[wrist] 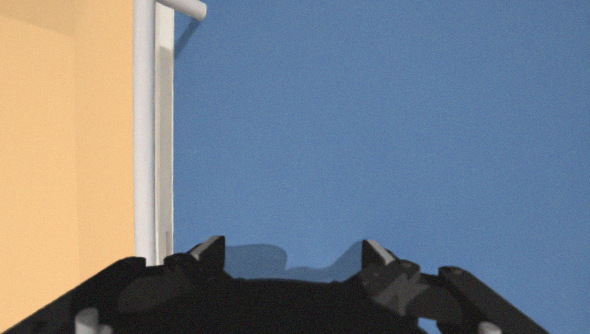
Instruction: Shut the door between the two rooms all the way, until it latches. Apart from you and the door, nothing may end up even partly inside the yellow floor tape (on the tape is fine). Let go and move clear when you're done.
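Places are measured from the arm's base along level axes (x left, y back, z up), in millimetres.
Where they show: gripper, fingertip midpoint: (292, 253).
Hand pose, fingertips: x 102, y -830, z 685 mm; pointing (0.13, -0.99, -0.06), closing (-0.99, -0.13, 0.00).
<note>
After its pixels a point has its place.
The blue door (380, 130) {x 52, y -835, z 762 mm} fills the middle and right of the wrist view. Its pale grey bar handle (144, 130) {x 256, y -892, z 764 mm} runs upright at the left, with a short post at the top reaching to the door's face. The handle's lower end is hidden behind the left finger parts. My gripper (292, 253) {x 102, y -830, z 685 mm} is open and empty in front of the door's face, to the right of the handle, and casts a shadow on the door. The latch and the yellow floor tape do not show.
A light strip (165, 125) {x 304, y -988, z 779 mm}, the door's edge or the frame, stands upright just behind the handle. An orange-tan wall (40, 150) {x 1041, y -1357, z 732 mm} lies to the left of it, with a faint vertical corner line.
</note>
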